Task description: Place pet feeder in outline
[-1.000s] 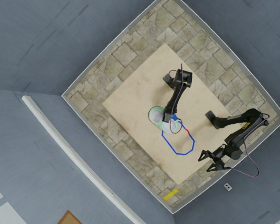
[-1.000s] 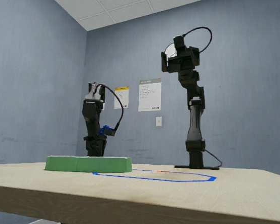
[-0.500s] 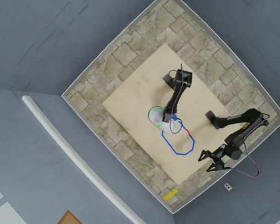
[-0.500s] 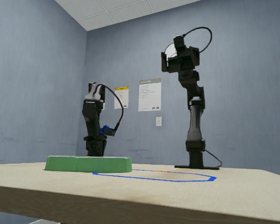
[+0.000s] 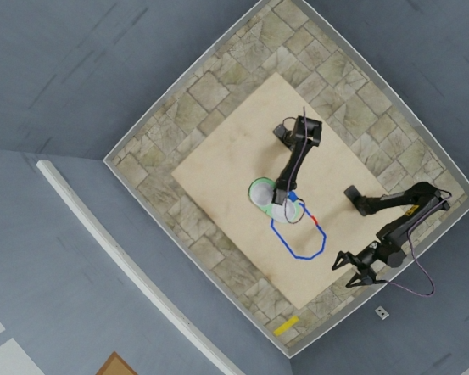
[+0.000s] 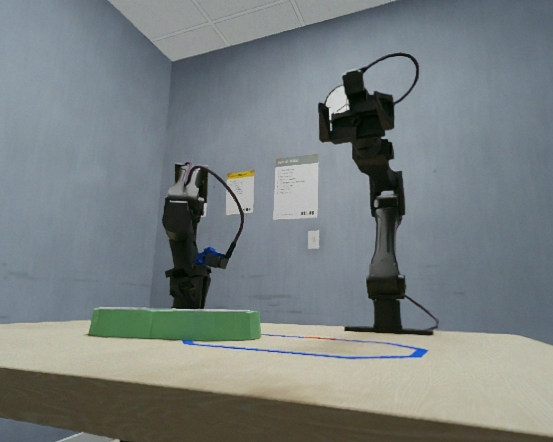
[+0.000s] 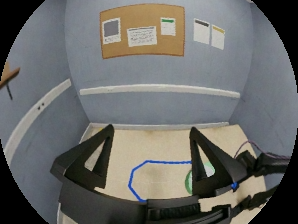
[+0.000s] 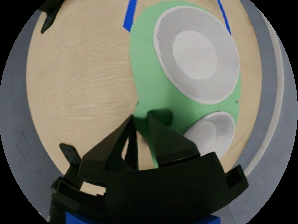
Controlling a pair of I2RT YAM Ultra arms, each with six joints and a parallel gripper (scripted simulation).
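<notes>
The feeder lies 80 mm ahead of my right hand and 20 mm below it.
</notes>
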